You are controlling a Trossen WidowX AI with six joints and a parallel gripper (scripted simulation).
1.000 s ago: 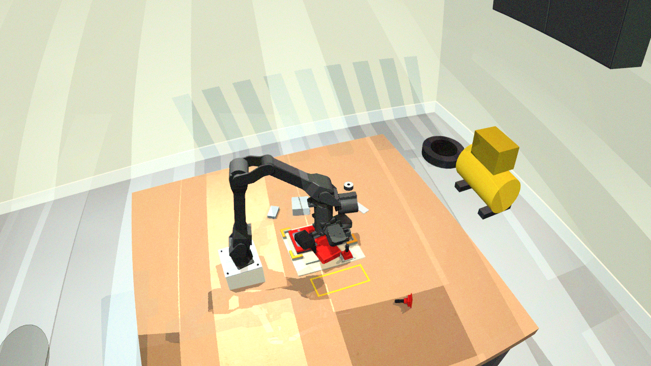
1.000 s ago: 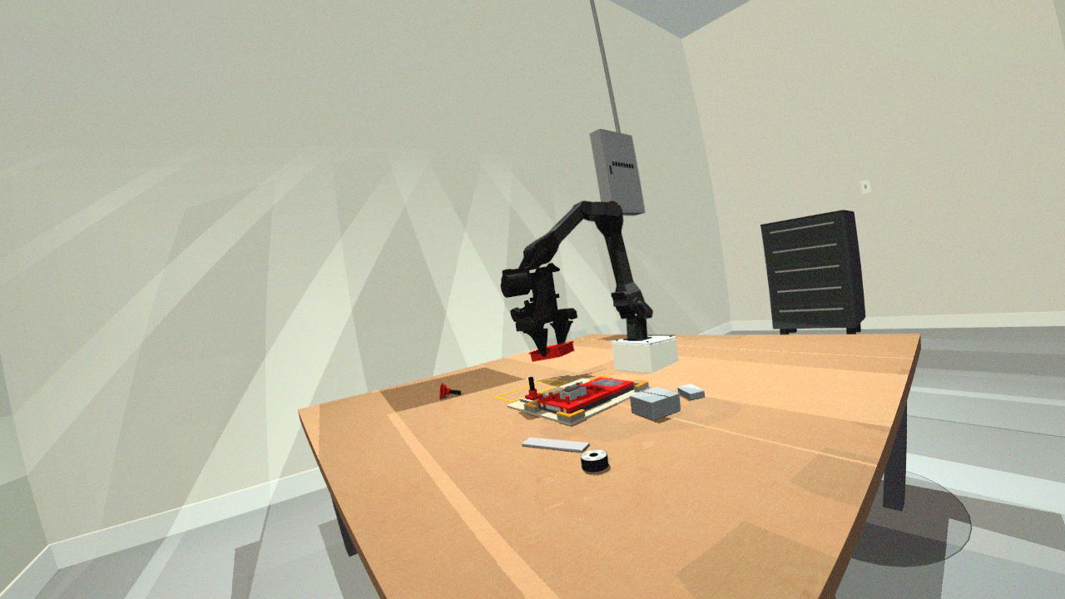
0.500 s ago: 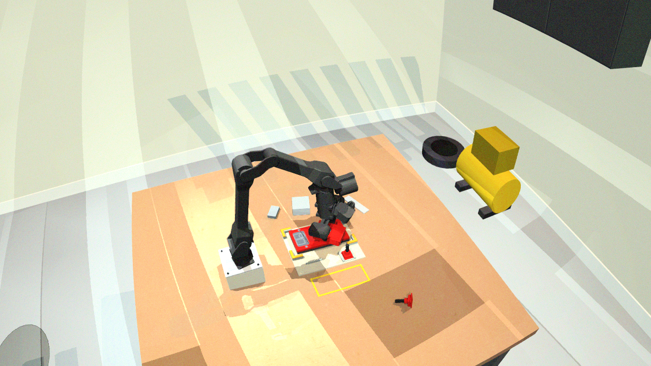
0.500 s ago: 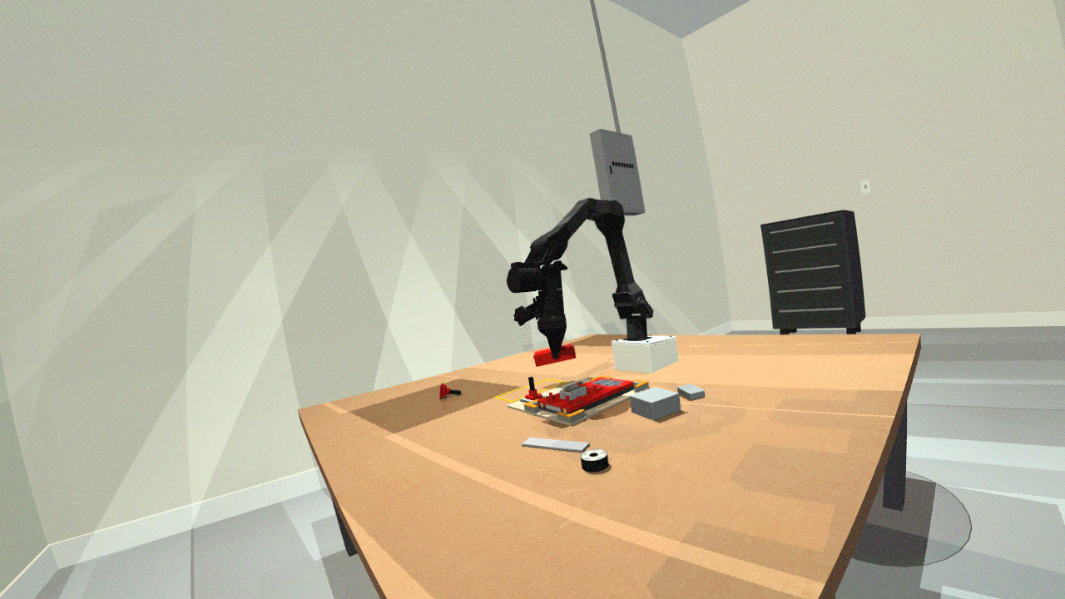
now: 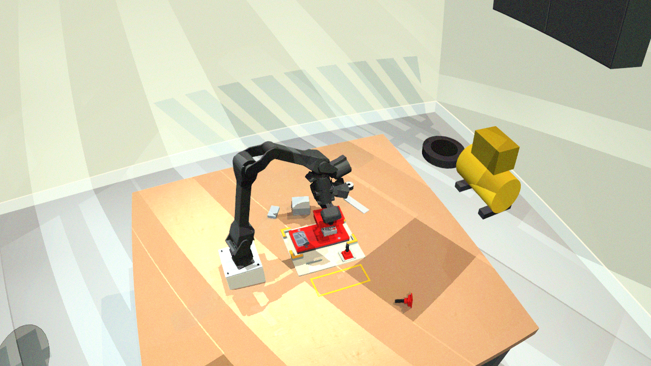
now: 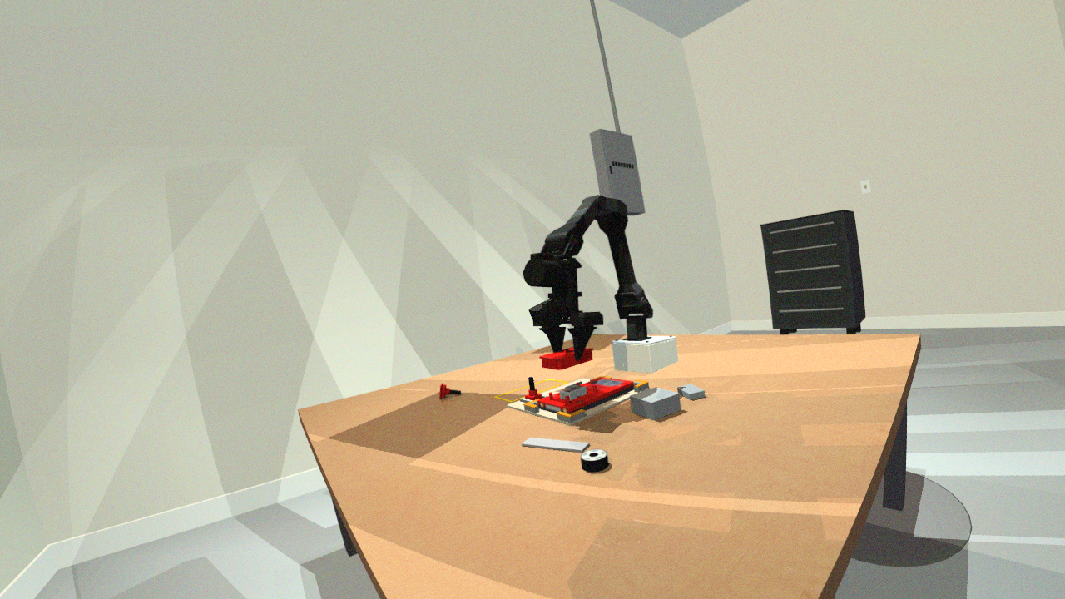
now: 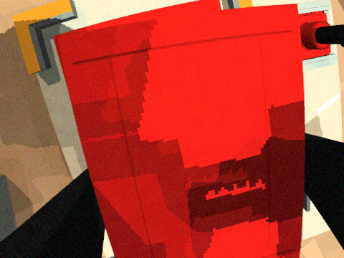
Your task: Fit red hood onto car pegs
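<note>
My gripper tip is now 8 cm above the grey engine block, 1 cm to the right of it and 1 cm short of it. From my gripper tip the other things lie so: grey flat bar 19 cm ahead, 10 cm to the left, 10 cm below; then white jig 9 cm below, 3 cm behind, 1 cm to the right; then red hood 1 cm above.
</note>
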